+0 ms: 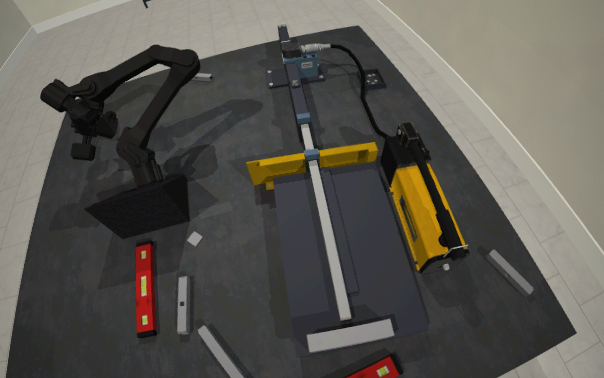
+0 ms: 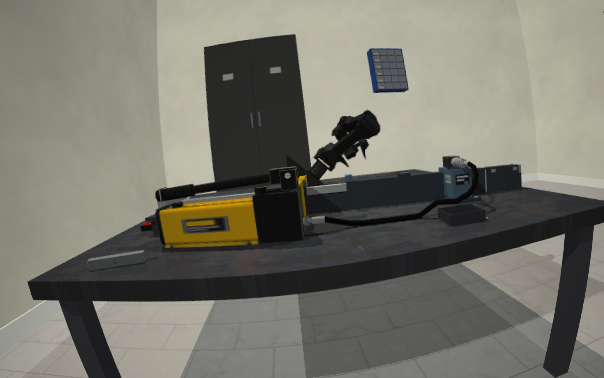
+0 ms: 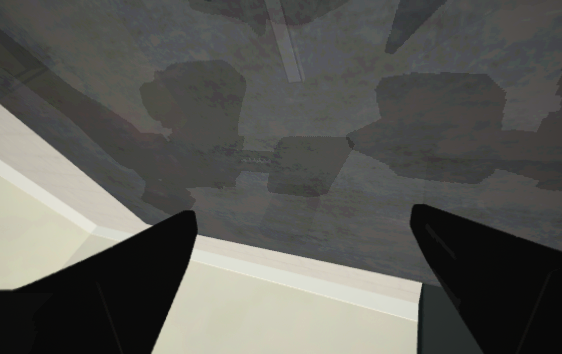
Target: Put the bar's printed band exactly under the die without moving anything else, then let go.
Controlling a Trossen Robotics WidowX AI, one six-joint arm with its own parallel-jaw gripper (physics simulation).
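Frame: origin at the arm's base, x ahead, y left, z up, level; metres.
Seen in the pictures: gripper, between the fingertips: [image 1: 92, 138] [image 2: 357, 162] [image 3: 302, 217]; arm's base, origin of its link: [image 1: 149, 185] [image 2: 313, 176].
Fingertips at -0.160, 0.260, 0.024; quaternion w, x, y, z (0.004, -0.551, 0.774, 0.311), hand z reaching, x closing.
Offsets run from my fingertips to a thing's middle, as dx, dy, dz. "spot": to the spot under its first point.
A long pale bar [image 1: 327, 235] [image 2: 327, 189] lies along the work line, passing through the yellow fence @(spot: +0.657, -0.410, -0.028) [image 1: 350, 155] toward the dark rail @(spot: +0.623, -0.179, -0.011) [image 1: 299, 100] [image 2: 390, 187]. I cannot make out a printed band on it. The blue head @(spot: +0.717, -0.002, -0.035) [image 1: 304, 67] [image 2: 456, 182] stands at the rail's far part, with a dark block on top; a die cannot be told apart there. My gripper [image 1: 97, 141] [image 2: 355, 161] [image 3: 302, 217] is open and empty, raised above the table left of the rail and well away from the bar.
A yellow pump @(+0.745, -0.596, -0.021) [image 1: 427, 215] [image 2: 245, 220] stands right of the fence, its black hose @(spot: +0.831, -0.214, -0.074) [image 1: 366, 102] [image 2: 400, 220] running to the head. A pale block @(spot: +0.453, -0.780, +0.004) [image 1: 350, 335] lies by the bar's near end. A red level @(+0.079, -0.498, -0.078) [image 1: 145, 292] and short grey bar @(+0.163, -0.575, -0.076) [image 1: 183, 312] lie at left.
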